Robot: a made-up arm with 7 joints. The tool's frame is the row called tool.
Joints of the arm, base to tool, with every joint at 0 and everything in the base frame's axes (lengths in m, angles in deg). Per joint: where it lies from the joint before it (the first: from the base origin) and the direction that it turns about. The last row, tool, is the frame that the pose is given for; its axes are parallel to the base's.
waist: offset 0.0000 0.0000 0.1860 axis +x
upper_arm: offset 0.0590 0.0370 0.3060 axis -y
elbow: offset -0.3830 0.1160 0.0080 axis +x
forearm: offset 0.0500 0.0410 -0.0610 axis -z
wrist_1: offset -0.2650 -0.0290 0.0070 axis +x
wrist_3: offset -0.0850 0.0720 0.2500 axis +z
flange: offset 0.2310 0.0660 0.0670 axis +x
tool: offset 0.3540 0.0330 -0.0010
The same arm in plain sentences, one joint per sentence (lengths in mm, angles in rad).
The arm has seven revolute joints in a row. What follows holds with every joint at zero, and every direction is one of the base frame's.
Joint 1 is mounted 186 mm along +z from the base frame's origin and rotates about +x.
Joint 2 is mounted 59 mm along +x and 37 mm along +y and 306 mm along +z from joint 1 and rotates about -y.
Joint 3 is mounted 383 mm along -x and 116 mm along +y and 8 mm along +z from joint 2 and rotates about +x.
Joint 4 is mounted 50 mm along +x and 41 mm along +y and 61 mm along -z from joint 3 and rotates about -z.
Joint 5 is mounted 265 mm along -x and 29 mm along -y and 7 mm along +z from joint 4 and rotates about +x.
Joint 6 is mounted 85 mm along -x and 72 mm along +y and 250 mm along +z from joint 5 and rotates about +z.
Joint 7 is mounted 231 mm along +x and 66 mm along +y and 67 mm along +z from joint 6 and rotates about +x.
The tool frame, which is the frame that the pose is given for, is mounted 354 mm along +x and 33 mm along +y and 1 mm along -z from joint 7; its axes are parallel to the base frame's.

